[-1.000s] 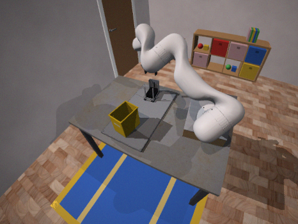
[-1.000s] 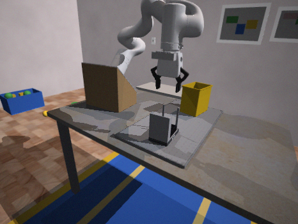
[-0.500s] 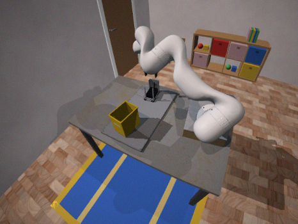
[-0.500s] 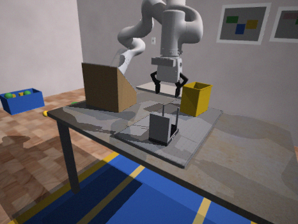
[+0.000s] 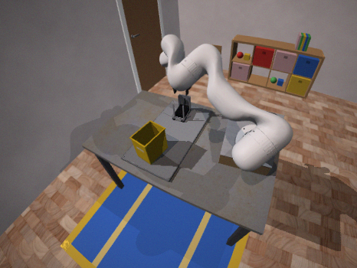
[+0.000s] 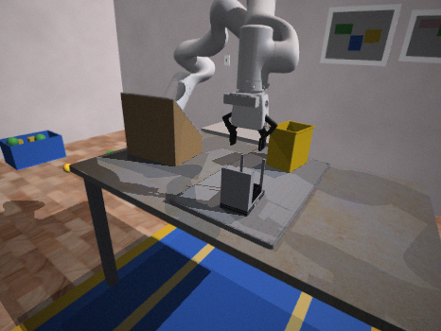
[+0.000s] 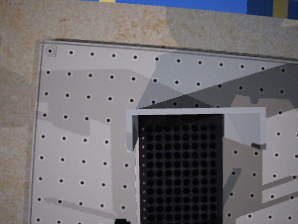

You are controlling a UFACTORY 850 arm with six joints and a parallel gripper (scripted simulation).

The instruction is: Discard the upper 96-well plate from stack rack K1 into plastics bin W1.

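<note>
My gripper is now 16 cm above the black 96-well plate. The rest, counted from my hand: yellow plastics bin: 6 cm ahead, 42 cm to the left, 12 cm below.
</note>
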